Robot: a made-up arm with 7 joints.
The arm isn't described. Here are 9 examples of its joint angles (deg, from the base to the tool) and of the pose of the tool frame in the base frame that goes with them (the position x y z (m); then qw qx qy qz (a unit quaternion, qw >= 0)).
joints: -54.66 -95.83 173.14 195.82 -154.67 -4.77 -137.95
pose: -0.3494 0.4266 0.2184 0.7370 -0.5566 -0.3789 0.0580
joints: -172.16 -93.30 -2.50 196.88 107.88 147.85 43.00
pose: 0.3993 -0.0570 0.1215 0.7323 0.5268 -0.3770 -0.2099
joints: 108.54 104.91 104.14 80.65 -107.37 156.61 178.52
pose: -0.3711 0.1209 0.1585 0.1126 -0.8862 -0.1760 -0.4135
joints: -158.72 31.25 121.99 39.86 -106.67 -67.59 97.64
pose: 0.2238 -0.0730 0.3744 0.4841 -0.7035 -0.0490 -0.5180
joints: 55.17 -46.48 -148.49 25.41 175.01 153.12 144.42
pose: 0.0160 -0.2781 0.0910 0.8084 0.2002 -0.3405 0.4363
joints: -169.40 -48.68 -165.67 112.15 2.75 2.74 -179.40
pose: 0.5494 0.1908 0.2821 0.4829 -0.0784 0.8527 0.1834
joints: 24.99 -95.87 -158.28 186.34 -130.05 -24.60 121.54
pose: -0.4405 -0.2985 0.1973 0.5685 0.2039 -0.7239 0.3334
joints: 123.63 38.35 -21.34 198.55 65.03 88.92 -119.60
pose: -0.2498 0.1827 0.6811 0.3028 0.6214 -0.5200 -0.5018
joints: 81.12 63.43 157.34 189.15 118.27 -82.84 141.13
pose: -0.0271 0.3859 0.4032 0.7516 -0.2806 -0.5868 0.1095
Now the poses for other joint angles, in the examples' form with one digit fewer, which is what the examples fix.
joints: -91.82 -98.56 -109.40 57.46 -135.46 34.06 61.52
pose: -0.407 0.015 0.106 0.394 -0.086 -0.904 0.140
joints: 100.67 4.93 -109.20 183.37 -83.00 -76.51 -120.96
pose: -0.022 0.146 0.654 0.719 -0.625 -0.196 -0.233
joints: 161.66 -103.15 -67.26 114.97 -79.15 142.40 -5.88
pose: 0.403 0.176 0.169 0.131 -0.768 -0.505 0.371
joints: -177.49 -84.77 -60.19 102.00 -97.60 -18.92 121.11
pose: 0.273 0.302 0.552 0.926 -0.341 0.083 0.140
